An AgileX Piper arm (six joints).
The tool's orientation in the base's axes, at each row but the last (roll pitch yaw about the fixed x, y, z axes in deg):
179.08, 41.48, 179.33
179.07, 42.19, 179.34
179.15, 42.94, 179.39
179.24, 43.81, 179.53
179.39, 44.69, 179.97
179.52, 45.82, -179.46
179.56, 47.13, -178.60
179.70, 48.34, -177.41
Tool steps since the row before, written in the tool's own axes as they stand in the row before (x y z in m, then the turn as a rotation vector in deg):
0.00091, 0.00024, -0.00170, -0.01, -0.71, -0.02
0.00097, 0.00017, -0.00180, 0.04, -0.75, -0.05
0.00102, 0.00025, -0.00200, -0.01, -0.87, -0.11
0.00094, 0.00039, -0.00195, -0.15, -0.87, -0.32
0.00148, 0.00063, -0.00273, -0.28, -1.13, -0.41
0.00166, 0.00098, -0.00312, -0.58, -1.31, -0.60
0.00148, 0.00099, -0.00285, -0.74, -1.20, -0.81
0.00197, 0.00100, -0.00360, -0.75, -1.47, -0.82
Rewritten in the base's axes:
-0.00181, 0.00023, 0.00067, -0.01, -0.71, 0.01
-0.00193, 0.00016, 0.00068, -0.06, -0.75, 0.00
-0.00211, 0.00024, 0.00077, -0.07, -0.87, 0.08
-0.00203, 0.00038, 0.00076, -0.11, -0.87, 0.33
-0.00298, 0.00060, 0.00090, -0.08, -1.13, 0.48
-0.00341, 0.00092, 0.00099, -0.01, -1.32, 0.83
-0.00312, 0.00089, 0.00086, -0.05, -1.21, 1.09
-0.00404, 0.00080, 0.00092, -0.04, -1.48, 1.10

